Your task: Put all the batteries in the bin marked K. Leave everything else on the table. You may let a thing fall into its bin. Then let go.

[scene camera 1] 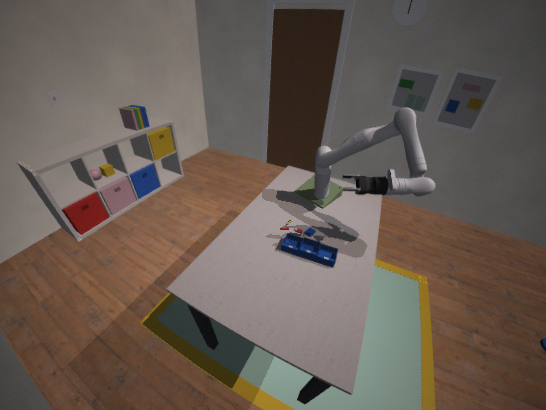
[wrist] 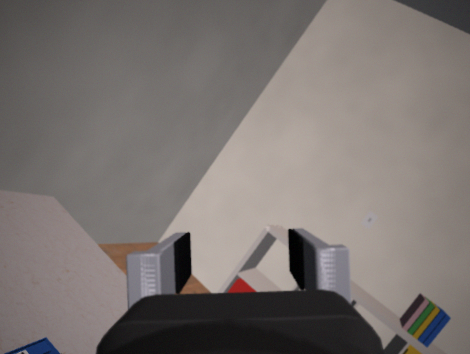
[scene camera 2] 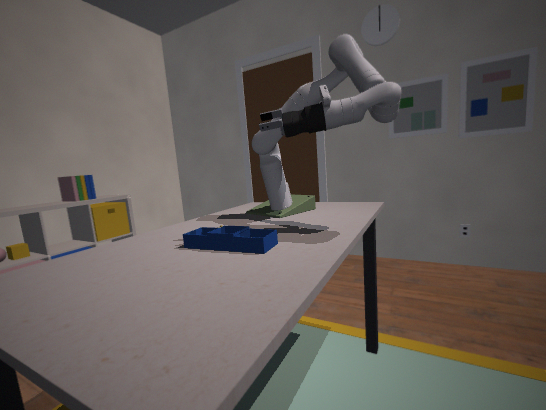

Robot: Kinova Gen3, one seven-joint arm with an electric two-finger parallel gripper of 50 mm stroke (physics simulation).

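Places are measured from the arm's base along level axes (x ahead, y left, z up), in centimetres.
Where they show: gripper, fingertip midpoint: [scene camera 1: 343,182] [wrist: 239,251] [scene camera 2: 260,122]; arm's base at its link origin: [scene camera 1: 321,194] [scene camera 2: 281,206].
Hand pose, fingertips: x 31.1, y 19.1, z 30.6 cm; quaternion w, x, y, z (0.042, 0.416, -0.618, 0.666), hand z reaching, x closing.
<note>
Things, the pixels of their top centre, and the offset from my fingertips. "*": a spot on its surface instead. Level surfaces: height alone.
- blue tray at a spot on its surface: [wrist: 37,347] * dx +19.9, dy -12.3, dz -30.0 cm
- red piece at its top centre: [scene camera 1: 285,227] dx +7.8, dy -20.2, dz -32.5 cm
- white piece at its top centre: [scene camera 1: 298,230] dx +4.6, dy -14.2, dz -32.8 cm
- yellowish piece at its top centre: [scene camera 1: 289,221] dx +2.6, dy -21.4, dz -32.2 cm
- blue piece at its top centre: [scene camera 1: 310,231] dx +1.6, dy -8.7, dz -32.5 cm
- table at its surface level: dz -33.5 cm
A blue tray of three joined bins [scene camera 1: 309,250] [scene camera 2: 225,243] stands on the table; a corner of the blue tray [wrist: 37,347] shows in the wrist view. The letters on its labels are too small to read. Behind it in scene camera 1 lie several small things: a red piece [scene camera 1: 284,228], a red and white piece [scene camera 1: 298,230], a yellowish piece [scene camera 1: 288,222] and a blue piece [scene camera 1: 310,232]. Which are batteries cannot be told. My gripper [scene camera 1: 348,183] [scene camera 2: 265,121] [wrist: 239,251] is open and empty, level, high above the table and away from the tray.
The arm stands on a green base plate [scene camera 1: 305,190] [scene camera 2: 305,202] at the far end of the table [scene camera 1: 260,300] [scene camera 2: 150,300]. A white shelf unit [scene camera 1: 102,146] with coloured boxes stands by the left wall, with books [scene camera 1: 134,117] [scene camera 2: 76,188] [wrist: 425,320] on top.
</note>
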